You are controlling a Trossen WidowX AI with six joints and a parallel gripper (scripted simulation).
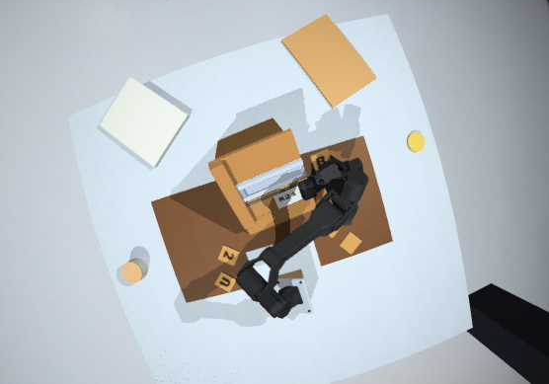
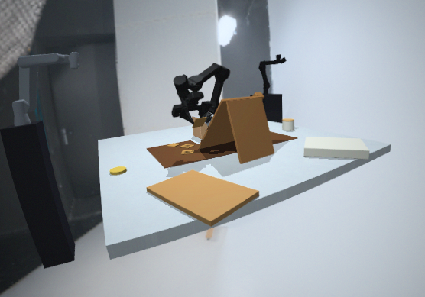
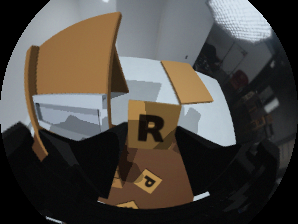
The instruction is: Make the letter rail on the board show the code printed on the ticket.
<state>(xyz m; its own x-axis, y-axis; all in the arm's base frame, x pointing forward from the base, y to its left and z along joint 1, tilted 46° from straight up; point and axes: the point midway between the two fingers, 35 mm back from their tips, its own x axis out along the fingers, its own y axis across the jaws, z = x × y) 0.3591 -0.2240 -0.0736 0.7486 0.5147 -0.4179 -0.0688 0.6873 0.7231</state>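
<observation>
Right now my gripper tip is 7 cm past the white ticket, 12 cm to the right of it and 8 cm above it. Also, from my gripper tip: brown mat 18 cm behind, 20 cm to the left, 16 cm below; then orange slab 33 cm ahead, 17 cm to the right, 15 cm below; then cream slab 33 cm ahead, 52 cm to the left, 14 cm below.
</observation>
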